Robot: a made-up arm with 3 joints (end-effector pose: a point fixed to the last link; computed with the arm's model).
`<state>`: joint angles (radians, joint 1 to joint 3).
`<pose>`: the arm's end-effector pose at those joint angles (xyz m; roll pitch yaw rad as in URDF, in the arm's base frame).
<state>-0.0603 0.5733 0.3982</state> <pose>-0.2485 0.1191 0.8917 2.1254 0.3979 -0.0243</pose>
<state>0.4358 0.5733 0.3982</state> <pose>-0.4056 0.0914 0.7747 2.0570 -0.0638 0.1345</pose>
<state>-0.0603 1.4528 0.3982</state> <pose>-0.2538 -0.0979 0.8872 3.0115 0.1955 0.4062</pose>
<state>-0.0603 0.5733 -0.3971</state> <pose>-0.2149 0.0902 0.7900 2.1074 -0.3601 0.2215</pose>
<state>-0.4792 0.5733 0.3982</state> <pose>-0.0846 0.1166 0.9263 2.1229 0.7919 -0.1688</pose>
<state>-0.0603 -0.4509 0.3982</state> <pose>-0.2115 0.2674 0.6939 1.1070 0.1384 -0.5035</pose>
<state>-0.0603 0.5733 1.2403</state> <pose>-0.1914 0.1532 0.9881 1.7080 1.1550 -0.6033</pose>
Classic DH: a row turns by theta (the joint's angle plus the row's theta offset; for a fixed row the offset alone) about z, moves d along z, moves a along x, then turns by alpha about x. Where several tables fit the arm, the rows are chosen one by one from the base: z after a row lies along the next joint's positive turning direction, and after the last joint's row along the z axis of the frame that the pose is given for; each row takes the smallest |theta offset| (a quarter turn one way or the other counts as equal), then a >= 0, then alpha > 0; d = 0 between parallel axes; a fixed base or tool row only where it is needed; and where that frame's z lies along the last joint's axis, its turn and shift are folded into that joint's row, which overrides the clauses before.
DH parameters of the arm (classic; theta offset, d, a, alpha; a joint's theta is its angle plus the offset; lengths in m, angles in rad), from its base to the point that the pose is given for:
base (fixed): -0.0913 0.5372 -0.09 1.2268
joint 1: -1.3348 0.0465 -0.1354 -1.5744
joint 2: -0.505 0.0441 -0.2187 -1.7158
joint 3: -1.4557 0.0885 -0.1379 -2.2735
tool (fixed): -0.0359 0.0508 0 0

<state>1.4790 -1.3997 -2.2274</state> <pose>-0.1308 0.0995 0.6475 -0.8775 0.7912 1.0205</pose>
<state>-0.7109 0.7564 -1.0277</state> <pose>0.0047 0.0507 0.7449 2.3675 -0.4262 -0.0179</pose>
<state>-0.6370 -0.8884 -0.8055</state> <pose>-0.0791 0.1048 0.6293 1.0659 0.5506 0.5193</pose>
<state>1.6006 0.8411 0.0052</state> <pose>-0.3946 -0.1022 0.3872 0.8680 -0.9849 1.8107</pose>
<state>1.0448 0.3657 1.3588</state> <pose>-0.5418 0.1375 0.6349 1.9107 0.1716 -0.2629</pose>
